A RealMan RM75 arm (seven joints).
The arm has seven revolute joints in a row. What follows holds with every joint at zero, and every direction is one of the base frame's.
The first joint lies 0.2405 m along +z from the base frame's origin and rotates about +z.
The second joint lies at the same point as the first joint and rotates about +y.
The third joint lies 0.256 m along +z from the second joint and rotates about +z.
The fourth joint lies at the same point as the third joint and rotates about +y.
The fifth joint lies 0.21 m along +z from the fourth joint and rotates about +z.
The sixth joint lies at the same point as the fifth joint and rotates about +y.
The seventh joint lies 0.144 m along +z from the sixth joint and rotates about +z.
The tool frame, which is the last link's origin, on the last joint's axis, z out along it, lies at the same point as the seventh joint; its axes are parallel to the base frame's.
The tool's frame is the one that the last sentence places.
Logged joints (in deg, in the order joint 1, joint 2, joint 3, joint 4, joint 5, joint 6, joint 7), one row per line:
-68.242, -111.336, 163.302, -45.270, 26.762, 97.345, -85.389
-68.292, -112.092, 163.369, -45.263, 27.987, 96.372, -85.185
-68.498, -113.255, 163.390, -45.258, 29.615, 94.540, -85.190
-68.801, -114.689, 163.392, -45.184, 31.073, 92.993, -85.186
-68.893, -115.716, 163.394, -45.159, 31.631, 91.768, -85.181
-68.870, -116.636, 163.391, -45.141, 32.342, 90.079, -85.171
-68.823, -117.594, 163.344, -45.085, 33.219, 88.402, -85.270
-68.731, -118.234, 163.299, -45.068, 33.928, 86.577, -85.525
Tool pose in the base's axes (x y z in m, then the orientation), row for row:
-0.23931, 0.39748, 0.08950, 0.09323, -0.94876, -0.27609, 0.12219
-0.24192, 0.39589, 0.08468, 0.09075, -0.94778, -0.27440, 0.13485
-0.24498, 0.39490, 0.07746, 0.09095, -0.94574, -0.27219, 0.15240
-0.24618, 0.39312, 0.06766, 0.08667, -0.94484, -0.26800, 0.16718
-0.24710, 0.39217, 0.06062, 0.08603, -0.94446, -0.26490, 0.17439
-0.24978, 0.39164, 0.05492, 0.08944, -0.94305, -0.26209, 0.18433
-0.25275, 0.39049, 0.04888, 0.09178, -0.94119, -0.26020, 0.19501
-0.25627, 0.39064, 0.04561, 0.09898, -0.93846, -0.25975, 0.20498
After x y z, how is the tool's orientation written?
As a quaternion, w x y z.
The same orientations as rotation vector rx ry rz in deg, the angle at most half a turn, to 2 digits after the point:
-161.33, -46.95, 20.78
-161.40, -46.73, 22.96
-161.03, -46.35, 25.95
-161.28, -45.75, 28.54
-161.28, -45.24, 29.78
-160.71, -44.67, 31.41
-160.18, -44.28, 33.19
-159.04, -44.02, 34.74

